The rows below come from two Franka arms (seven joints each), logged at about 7 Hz.
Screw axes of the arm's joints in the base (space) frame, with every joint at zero. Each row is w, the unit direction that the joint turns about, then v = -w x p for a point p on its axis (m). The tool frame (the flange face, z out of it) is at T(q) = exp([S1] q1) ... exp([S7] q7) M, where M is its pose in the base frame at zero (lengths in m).
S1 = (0, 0, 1, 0, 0, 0)
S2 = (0, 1, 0, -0.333, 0, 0)
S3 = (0, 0, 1, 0, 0, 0)
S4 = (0, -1, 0, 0.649, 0, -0.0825)
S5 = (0, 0, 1, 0, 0, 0)
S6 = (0, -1, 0, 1.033, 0, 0)
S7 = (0, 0, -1, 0, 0.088, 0)
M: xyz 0.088 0 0.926 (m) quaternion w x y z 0 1 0 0
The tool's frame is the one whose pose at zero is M.
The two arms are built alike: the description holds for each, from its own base.
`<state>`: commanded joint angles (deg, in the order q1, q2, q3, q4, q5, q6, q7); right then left.
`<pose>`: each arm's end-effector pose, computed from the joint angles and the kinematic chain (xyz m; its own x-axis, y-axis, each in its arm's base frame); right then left.
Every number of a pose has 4 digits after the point.
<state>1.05 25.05 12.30 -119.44 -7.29 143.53 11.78 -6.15 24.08 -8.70 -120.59 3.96 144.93 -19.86</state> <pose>0.5702 0.1352 0.2169 0.9939 0.1104 -0.0055 0.1103 -0.9938 -0.0143 0.5631 -0.1495 0.2184 0.9990 0.0444 0.0032 0.0443 -0.9987 0.0240</pose>
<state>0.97 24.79 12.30 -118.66 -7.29 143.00 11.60 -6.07 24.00 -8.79 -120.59 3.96 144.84 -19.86</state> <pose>0.5750 0.1347 0.2239 0.9938 0.1110 0.0035 0.1111 -0.9937 -0.0134 0.5631 -0.1496 0.2191 0.9990 0.0443 0.0030 0.0443 -0.9987 0.0243</pose>
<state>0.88 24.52 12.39 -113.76 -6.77 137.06 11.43 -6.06 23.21 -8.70 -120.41 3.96 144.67 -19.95</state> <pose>0.5948 0.1348 0.2514 0.9949 0.1004 -0.0099 0.1004 -0.9949 -0.0077 0.5657 -0.1489 0.2280 0.9987 0.0477 0.0169 0.0472 -0.9986 0.0257</pose>
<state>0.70 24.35 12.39 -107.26 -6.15 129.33 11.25 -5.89 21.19 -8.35 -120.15 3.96 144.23 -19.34</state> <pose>0.6175 0.1325 0.2887 0.9961 0.0839 -0.0286 0.0839 -0.9965 -0.0020 0.5711 -0.1442 0.2493 0.9977 0.0458 0.0495 0.0445 -0.9986 0.0270</pose>
